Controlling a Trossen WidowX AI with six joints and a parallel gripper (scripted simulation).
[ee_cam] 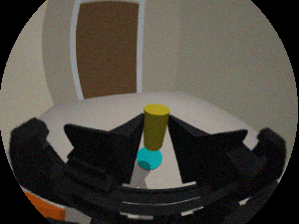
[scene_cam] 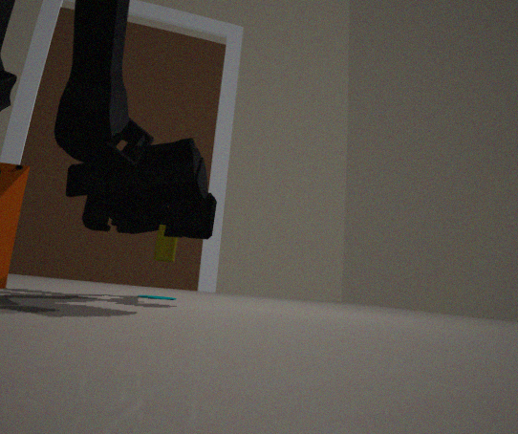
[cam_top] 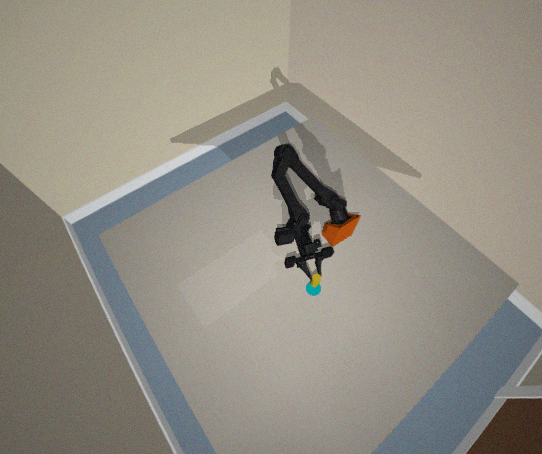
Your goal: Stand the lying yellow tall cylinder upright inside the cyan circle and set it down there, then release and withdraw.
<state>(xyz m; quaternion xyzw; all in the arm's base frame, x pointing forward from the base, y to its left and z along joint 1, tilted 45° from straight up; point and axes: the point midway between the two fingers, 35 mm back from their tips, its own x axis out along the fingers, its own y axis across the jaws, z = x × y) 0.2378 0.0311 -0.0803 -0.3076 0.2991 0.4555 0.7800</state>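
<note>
Now: gripper tip 110 mm above the cyan circle. From my gripper tip the other things lie so: yellow cylinder: 20 mm below.
</note>
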